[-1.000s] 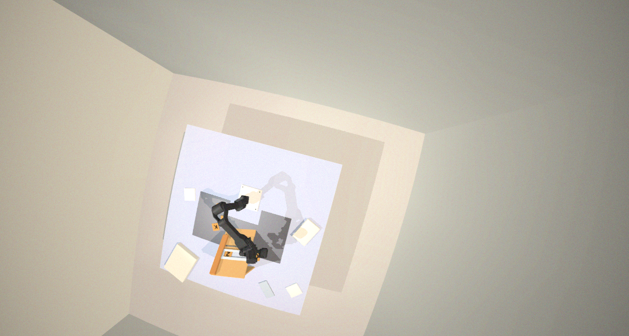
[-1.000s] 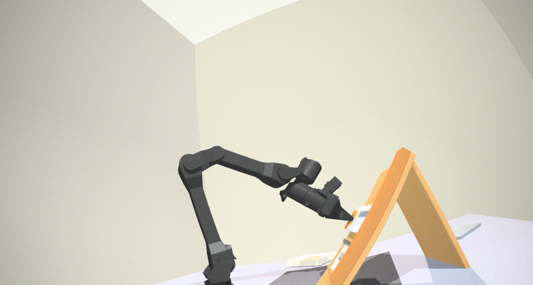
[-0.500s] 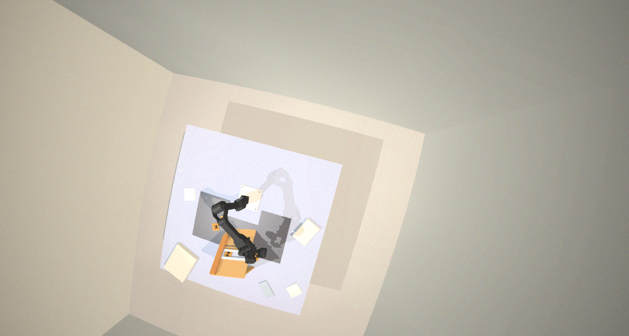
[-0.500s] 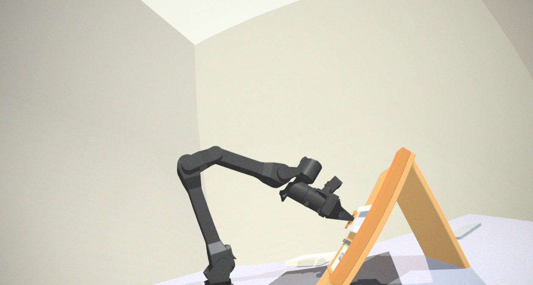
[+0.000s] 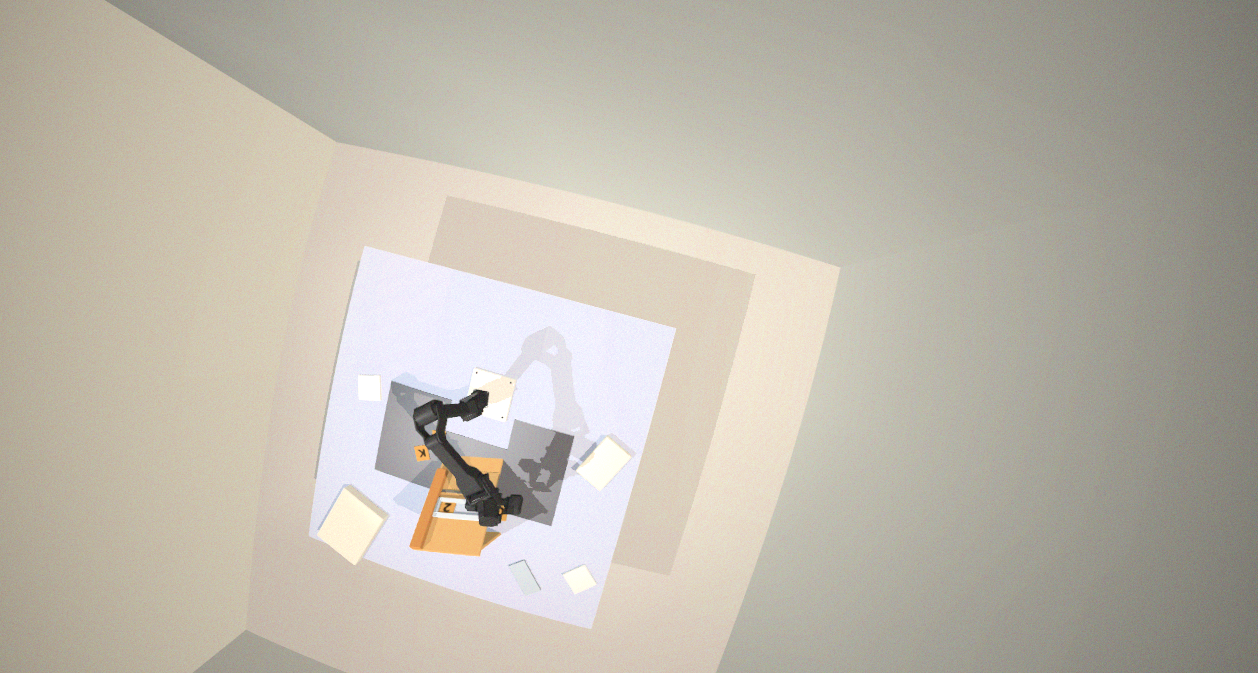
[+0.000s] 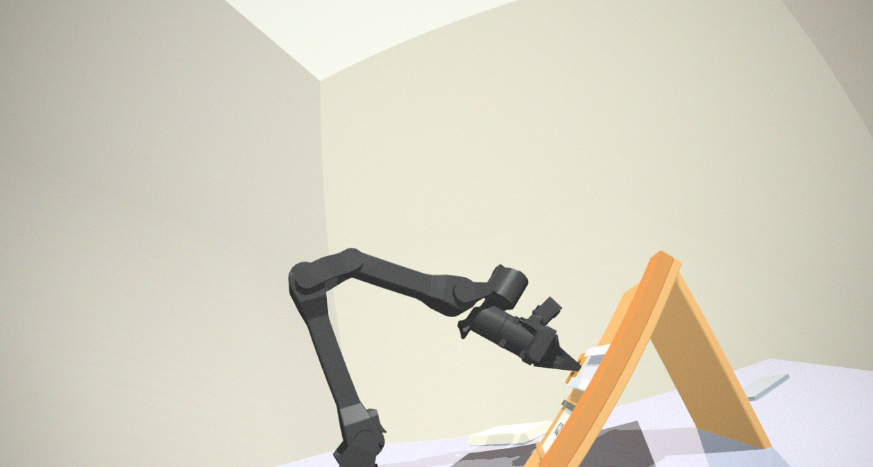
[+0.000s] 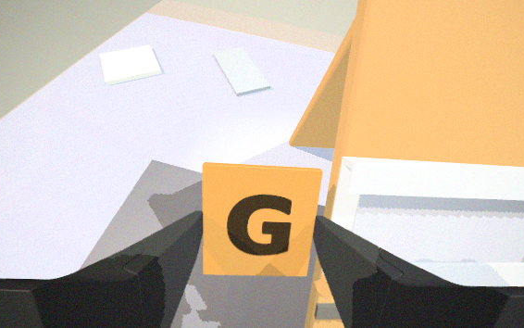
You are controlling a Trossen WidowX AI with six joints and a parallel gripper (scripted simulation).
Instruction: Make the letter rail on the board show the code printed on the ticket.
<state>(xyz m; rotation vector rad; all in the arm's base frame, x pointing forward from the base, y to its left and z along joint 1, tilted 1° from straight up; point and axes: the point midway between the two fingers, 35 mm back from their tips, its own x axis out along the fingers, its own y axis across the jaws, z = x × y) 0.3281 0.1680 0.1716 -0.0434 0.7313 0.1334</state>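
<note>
My gripper tip is now 50 mm past the white ticket, 130 mm to the left of it and 80 mm above it. Also, from my gripper tip: grey slab: 370 mm ahead, 90 mm to the left, 160 mm below; grey mat: 150 mm behind, 190 mm to the right, 160 mm below.
</note>
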